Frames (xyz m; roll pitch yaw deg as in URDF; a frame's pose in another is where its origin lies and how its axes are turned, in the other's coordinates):
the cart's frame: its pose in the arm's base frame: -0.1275 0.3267 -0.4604 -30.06 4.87 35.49
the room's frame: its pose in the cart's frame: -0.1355 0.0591 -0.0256 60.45 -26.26 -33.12
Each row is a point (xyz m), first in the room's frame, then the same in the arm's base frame.
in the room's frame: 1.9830 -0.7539 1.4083
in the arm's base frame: 1.2501 -0.5275 1.3828
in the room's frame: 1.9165 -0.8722 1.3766
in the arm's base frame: 1.2747 -0.6167 1.2785
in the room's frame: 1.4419 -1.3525 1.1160
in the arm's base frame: 1.2575 -0.9618 0.6426
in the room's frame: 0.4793 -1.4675 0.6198
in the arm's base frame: 0.7333 -1.0412 -0.3087
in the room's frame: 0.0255 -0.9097 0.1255
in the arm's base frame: 0.2252 -0.4676 -0.7262
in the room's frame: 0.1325 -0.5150 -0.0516
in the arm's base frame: 0.1421 -0.0360 -0.6528
